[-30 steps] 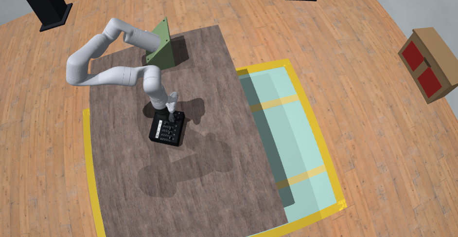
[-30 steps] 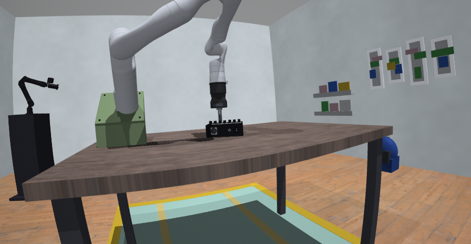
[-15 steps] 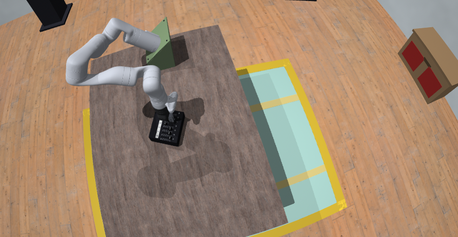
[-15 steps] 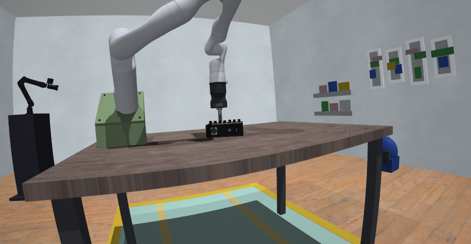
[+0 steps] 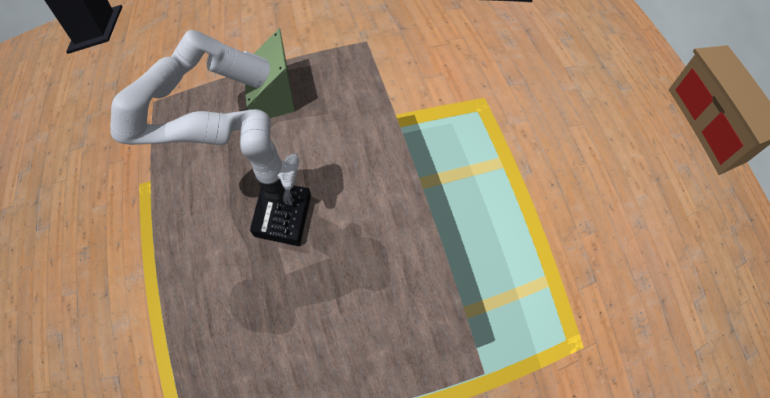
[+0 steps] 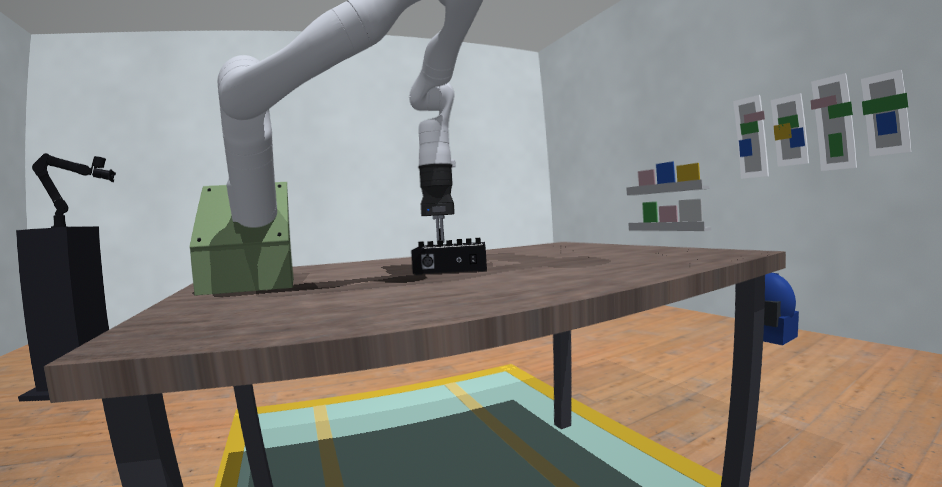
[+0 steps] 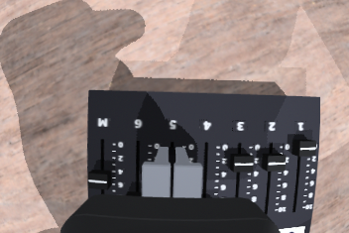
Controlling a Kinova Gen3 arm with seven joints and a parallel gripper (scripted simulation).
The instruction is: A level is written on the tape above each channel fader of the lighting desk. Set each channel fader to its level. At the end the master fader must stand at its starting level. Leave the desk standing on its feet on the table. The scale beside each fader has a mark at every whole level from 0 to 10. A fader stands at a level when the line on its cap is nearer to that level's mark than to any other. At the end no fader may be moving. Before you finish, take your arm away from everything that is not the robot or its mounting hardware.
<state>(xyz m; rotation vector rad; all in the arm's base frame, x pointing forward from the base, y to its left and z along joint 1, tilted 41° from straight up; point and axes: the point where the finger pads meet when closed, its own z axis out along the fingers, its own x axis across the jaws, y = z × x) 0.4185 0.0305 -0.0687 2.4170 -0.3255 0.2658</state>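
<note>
My hand is 50 mm past the master fader cap and 10 mm above it.
</note>
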